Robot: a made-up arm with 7 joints. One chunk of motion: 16 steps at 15 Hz.
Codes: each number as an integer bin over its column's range. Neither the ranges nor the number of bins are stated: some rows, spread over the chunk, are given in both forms.
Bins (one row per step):
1: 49 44 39 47 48 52
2: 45 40 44 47 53 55
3: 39 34 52 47 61 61
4: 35 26 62 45 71 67
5: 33 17 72 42 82 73
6: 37 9 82 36 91 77
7: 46 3 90 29 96 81
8: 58 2 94 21 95 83
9: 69 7 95 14 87 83
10: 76 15 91 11 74 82
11: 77 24 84 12 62 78
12: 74 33 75 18 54 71
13: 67 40 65 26 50 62
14: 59 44 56 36 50 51
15: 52 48 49 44 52 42
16: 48 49 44 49 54 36
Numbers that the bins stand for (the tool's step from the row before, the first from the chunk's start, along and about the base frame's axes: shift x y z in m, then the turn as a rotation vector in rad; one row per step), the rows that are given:
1: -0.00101 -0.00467 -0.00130 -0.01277 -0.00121 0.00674
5: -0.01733 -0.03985 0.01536 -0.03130 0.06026 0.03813
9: 0.01939 -0.05288 0.02698 -0.13510 0.06930 0.05308
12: 0.02449 -0.01900 0.01688 -0.12027 0.00964 0.03514
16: -0.00203 0.00185 0.00122 -0.00535 0.00964 -0.01718
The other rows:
2: -0.00509 -0.00988 0.00122 -0.01277 0.00783 0.01122
3: -0.01121 -0.01770 0.00526 -0.01277 0.02229 0.02019
4: -0.01529 -0.02812 0.01031 -0.02018 0.04037 0.02916
6: -0.01325 -0.05027 0.02041 -0.05355 0.07654 0.04411
7: -0.00407 -0.05809 0.02445 -0.07949 0.08558 0.05009
8: 0.00817 -0.05939 0.02647 -0.10915 0.08377 0.05308
10: 0.02654 -0.04245 0.02496 -0.14622 0.04580 0.05159
11: 0.02756 -0.03073 0.02142 -0.14252 0.02410 0.04561
13: 0.01735 -0.00988 0.01183 -0.09062 0.00240 0.02169
14: 0.00919 -0.00467 0.00728 -0.05355 0.00240 0.00524
15: 0.00205 0.00055 0.00375 -0.02389 0.00602 -0.00821

